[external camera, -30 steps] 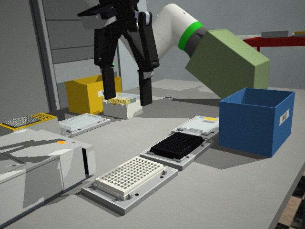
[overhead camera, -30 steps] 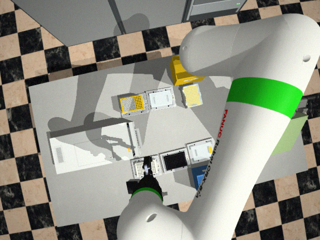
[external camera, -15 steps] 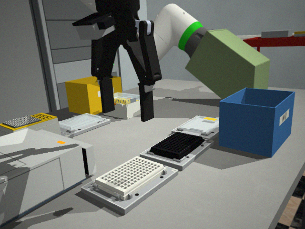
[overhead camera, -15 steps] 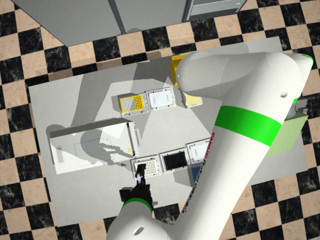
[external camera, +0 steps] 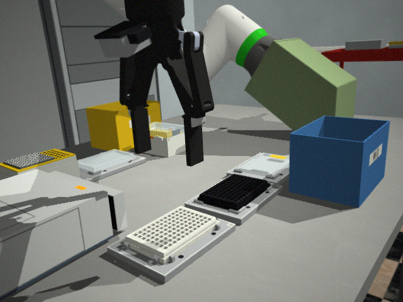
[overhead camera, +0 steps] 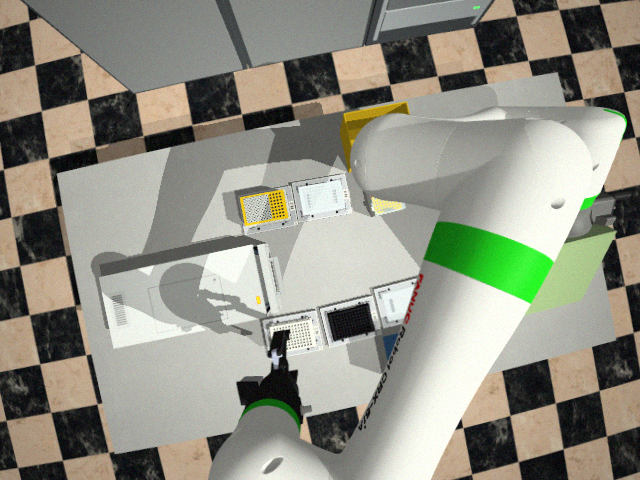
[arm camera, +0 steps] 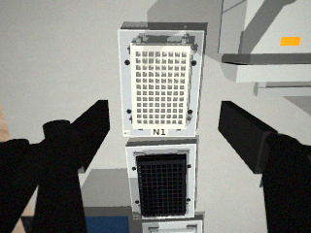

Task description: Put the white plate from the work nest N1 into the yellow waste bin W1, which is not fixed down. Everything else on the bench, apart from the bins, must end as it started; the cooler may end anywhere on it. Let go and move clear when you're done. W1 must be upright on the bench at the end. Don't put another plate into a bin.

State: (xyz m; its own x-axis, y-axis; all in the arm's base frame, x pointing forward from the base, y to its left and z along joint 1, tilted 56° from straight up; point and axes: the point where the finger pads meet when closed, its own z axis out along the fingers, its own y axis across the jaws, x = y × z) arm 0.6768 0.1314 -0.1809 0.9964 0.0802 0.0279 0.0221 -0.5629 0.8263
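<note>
My gripper is now 14 cm above the white plate. The rest, counted from my hand: grey instrument (22 cm ahead, 18 cm to the right, 12 cm below); work nest N1 (16 cm below); black plate (18 cm behind, 1 cm to the right, 14 cm below).
</note>
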